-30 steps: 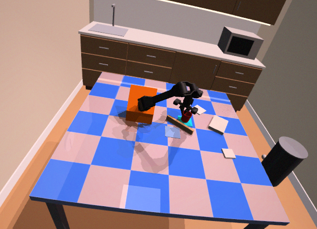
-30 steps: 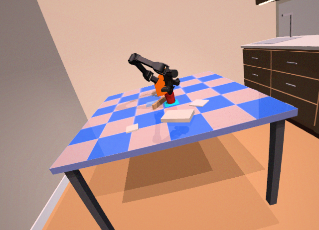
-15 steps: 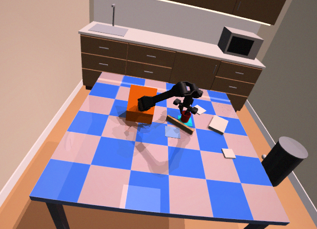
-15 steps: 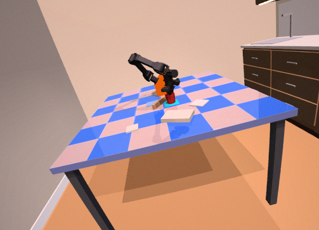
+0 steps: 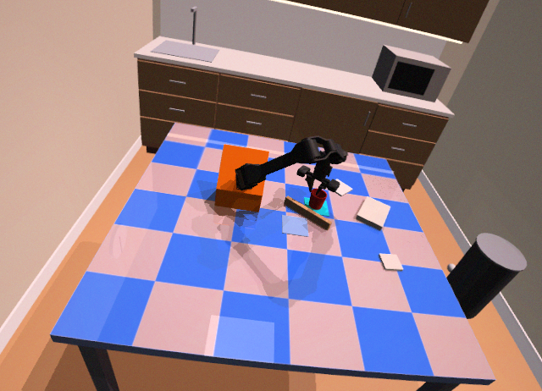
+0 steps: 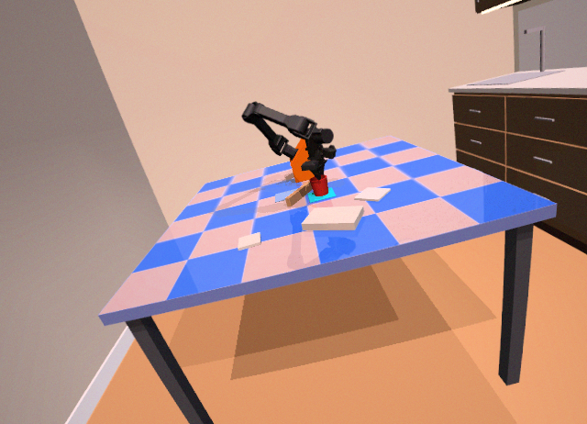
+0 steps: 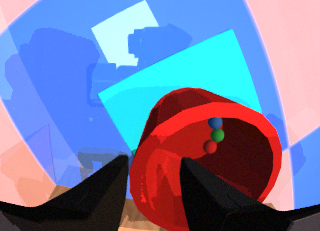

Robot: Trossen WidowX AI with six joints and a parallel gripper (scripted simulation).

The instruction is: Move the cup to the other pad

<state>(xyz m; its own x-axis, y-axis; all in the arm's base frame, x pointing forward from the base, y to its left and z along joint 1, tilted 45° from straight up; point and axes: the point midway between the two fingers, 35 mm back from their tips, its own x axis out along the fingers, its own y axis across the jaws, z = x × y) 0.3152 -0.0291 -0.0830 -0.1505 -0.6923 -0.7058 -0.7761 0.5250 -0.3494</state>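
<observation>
My gripper tip is now 20 mm to the left of the red cup, 20 mm short of it and 20 mm above it. Round my gripper tip: green marble (40 mm below, 40 mm ahead, 30 mm to the right); then red marble (40 mm below, 30 mm to the right, 30 mm ahead); then cyan pad (70 mm below, 30 mm ahead, 20 mm to the right).
</observation>
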